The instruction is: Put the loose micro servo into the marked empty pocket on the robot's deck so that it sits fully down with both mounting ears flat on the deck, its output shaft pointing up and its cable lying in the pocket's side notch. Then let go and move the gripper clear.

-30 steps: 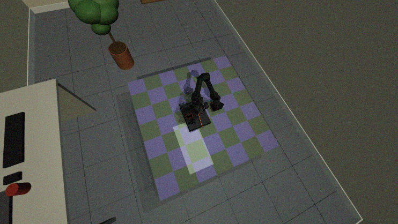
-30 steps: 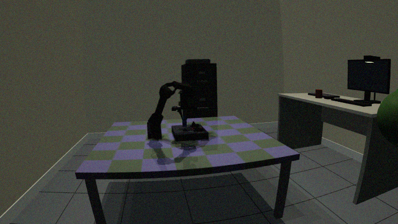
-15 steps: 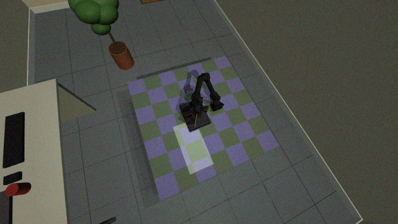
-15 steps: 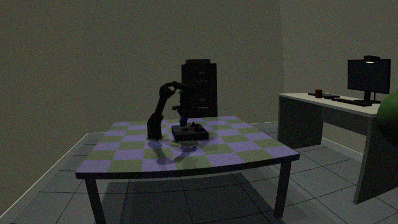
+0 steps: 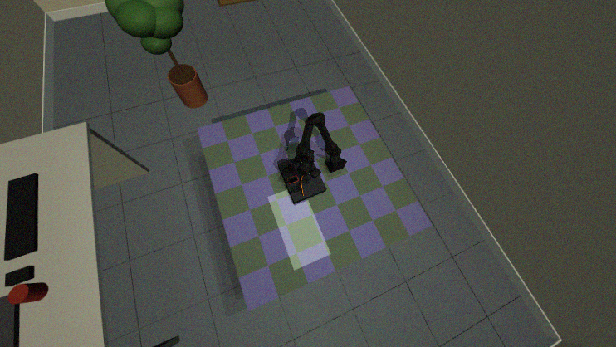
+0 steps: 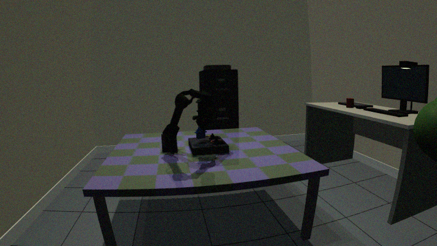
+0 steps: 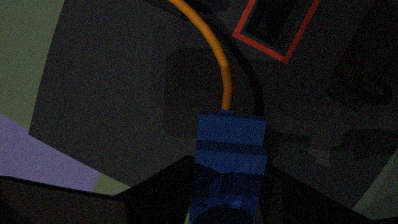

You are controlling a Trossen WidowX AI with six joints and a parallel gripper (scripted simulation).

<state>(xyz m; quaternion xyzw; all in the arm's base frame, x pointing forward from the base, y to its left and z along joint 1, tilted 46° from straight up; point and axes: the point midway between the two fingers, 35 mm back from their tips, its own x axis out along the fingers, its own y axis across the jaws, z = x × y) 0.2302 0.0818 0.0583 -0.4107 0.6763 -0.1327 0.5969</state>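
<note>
My gripper tip is 10 cm above the dark deck and 1 cm past it.
</note>
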